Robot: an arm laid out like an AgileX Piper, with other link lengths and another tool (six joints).
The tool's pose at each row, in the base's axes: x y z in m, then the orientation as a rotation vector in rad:
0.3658 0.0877 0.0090 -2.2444 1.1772 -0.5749
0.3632 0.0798 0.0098 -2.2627 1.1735 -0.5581
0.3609 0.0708 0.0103 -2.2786 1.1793 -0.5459
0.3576 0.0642 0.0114 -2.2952 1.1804 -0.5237
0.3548 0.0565 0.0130 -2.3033 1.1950 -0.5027
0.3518 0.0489 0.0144 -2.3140 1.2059 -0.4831
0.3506 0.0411 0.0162 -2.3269 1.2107 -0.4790
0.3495 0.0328 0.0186 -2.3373 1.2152 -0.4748
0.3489 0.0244 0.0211 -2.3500 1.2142 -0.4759
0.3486 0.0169 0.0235 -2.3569 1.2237 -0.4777
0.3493 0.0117 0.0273 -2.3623 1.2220 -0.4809
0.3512 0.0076 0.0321 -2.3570 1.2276 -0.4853
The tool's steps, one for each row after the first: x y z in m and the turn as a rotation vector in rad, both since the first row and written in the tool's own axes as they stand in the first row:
0.0054 0.0048 -0.0042 -0.0157 -0.0101 -0.0067
0.0118 0.0102 -0.0083 -0.0333 -0.0139 -0.0083
0.0157 0.0147 -0.0128 -0.0511 -0.0260 -0.0104
0.0209 0.0190 -0.0177 -0.0682 -0.0336 -0.0017
0.0259 0.0236 -0.0225 -0.0856 -0.0411 0.0035
0.0320 0.0269 -0.0266 -0.0989 -0.0398 0.0008
0.0387 0.0300 -0.0312 -0.1100 -0.0391 -0.0009
0.0457 0.0328 -0.0357 -0.1194 -0.0365 -0.0077
0.0522 0.0350 -0.0396 -0.1290 -0.0305 -0.0064
0.0574 0.0347 -0.0435 -0.1318 -0.0280 -0.0106
0.0624 0.0324 -0.0471 -0.1294 -0.0240 -0.0062

